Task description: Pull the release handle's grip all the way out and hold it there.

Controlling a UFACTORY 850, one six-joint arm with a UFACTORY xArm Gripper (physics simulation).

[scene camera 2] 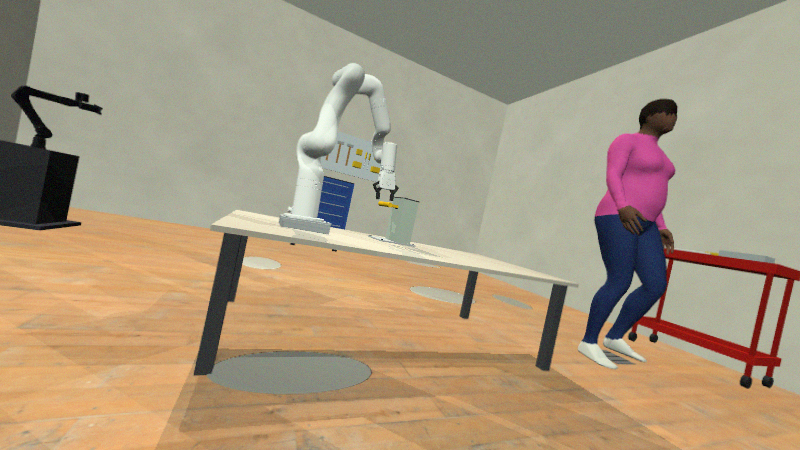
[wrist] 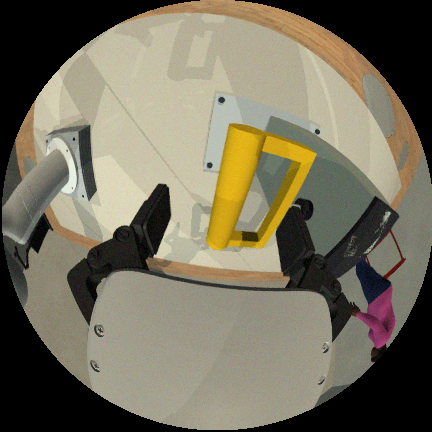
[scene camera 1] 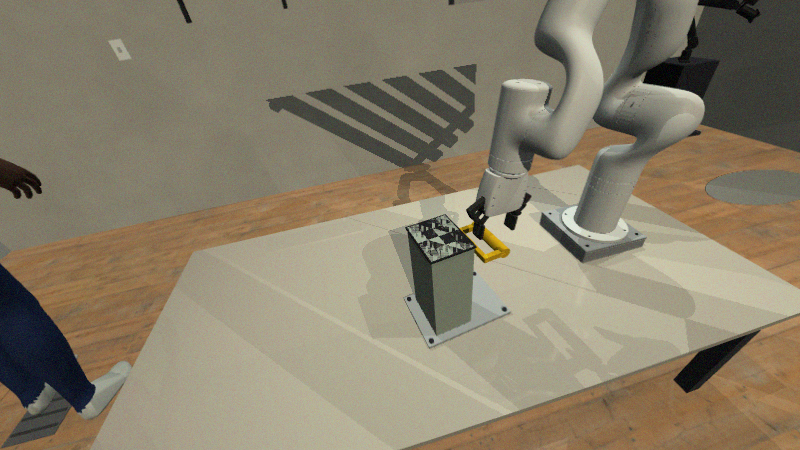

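The yellow release handle (scene camera 1: pixel 497 244) (scene camera 2: pixel 387 204) (wrist: pixel 235 190) is a rectangular loop with a thick round grip. It sticks out level from the upper side of a grey-green post (scene camera 1: pixel 453 291) (scene camera 2: pixel 403 223) (wrist: pixel 320 175), on the side facing the robot's base. My gripper (scene camera 1: pixel 495 227) (scene camera 2: pixel 386 197) (wrist: pixel 227 209) is open, pointing down just above the handle. In the wrist view the handle shows between the two fingers, with the grip nearer the middle and the right finger beside the loop's inner bar. That finger hides the rod to the post. Contact cannot be told.
The post stands on a bolted plate (scene camera 1: pixel 489 310) (wrist: pixel 216 130) on the pale table (scene camera 1: pixel 279 363) (scene camera 2: pixel 447 260). The robot's base (scene camera 1: pixel 593 240) (scene camera 2: pixel 304 222) is on the handle's side. A person in pink (scene camera 2: pixel 640 173) (wrist: pixel 382 315) stands near a red cart (scene camera 2: pixel 721 261).
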